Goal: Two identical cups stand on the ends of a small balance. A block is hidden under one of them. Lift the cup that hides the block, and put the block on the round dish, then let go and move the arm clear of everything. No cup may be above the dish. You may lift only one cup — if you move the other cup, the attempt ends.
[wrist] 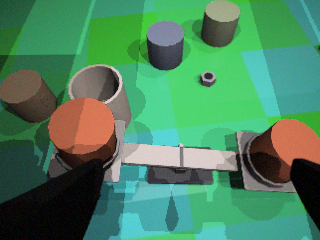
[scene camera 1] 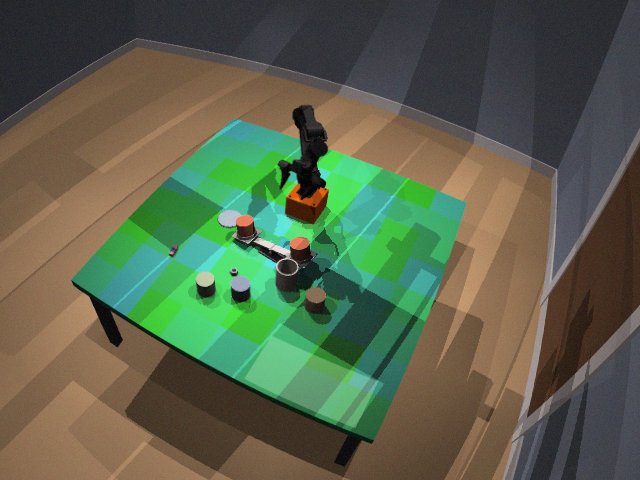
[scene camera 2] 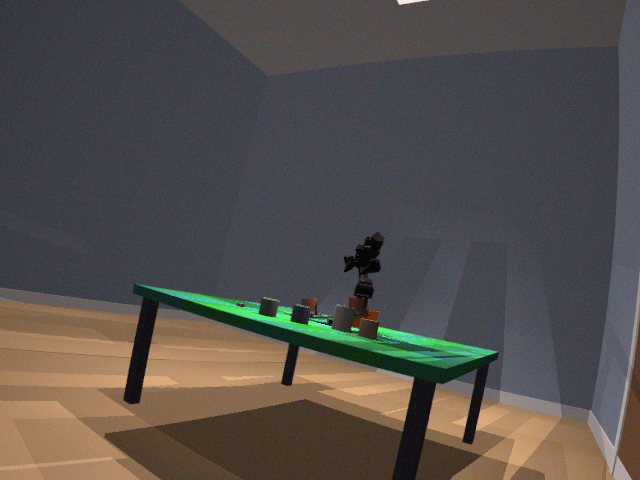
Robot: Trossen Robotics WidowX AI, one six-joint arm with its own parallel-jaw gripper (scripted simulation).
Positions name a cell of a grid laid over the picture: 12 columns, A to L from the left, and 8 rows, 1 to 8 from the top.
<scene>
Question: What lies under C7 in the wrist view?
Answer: My gripper.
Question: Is my gripper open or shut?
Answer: Open.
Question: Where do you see a grey balance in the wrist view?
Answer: G6
</scene>
